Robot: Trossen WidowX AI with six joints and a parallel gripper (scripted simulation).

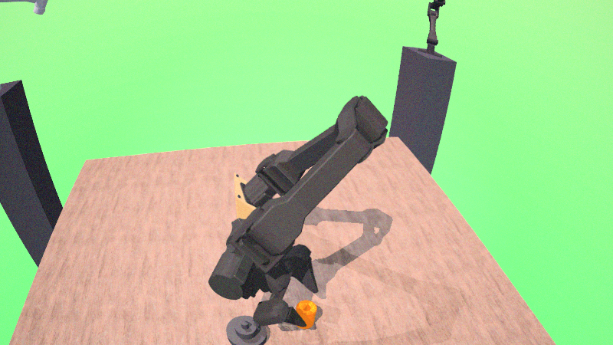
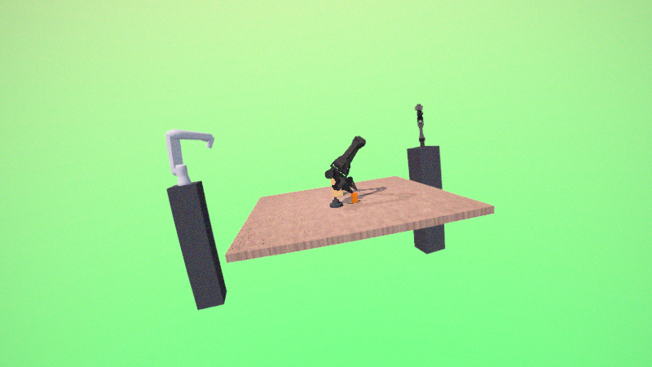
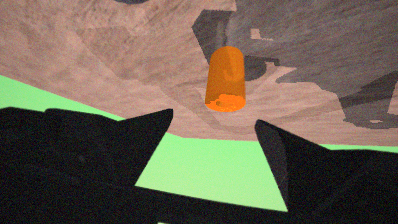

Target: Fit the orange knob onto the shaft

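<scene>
My gripper tip is 10 mm past the orange knob and 40 mm above it. Also, from my gripper tip: dark round pedestal (10 mm behind, 130 mm to the right, 40 mm below).
</scene>
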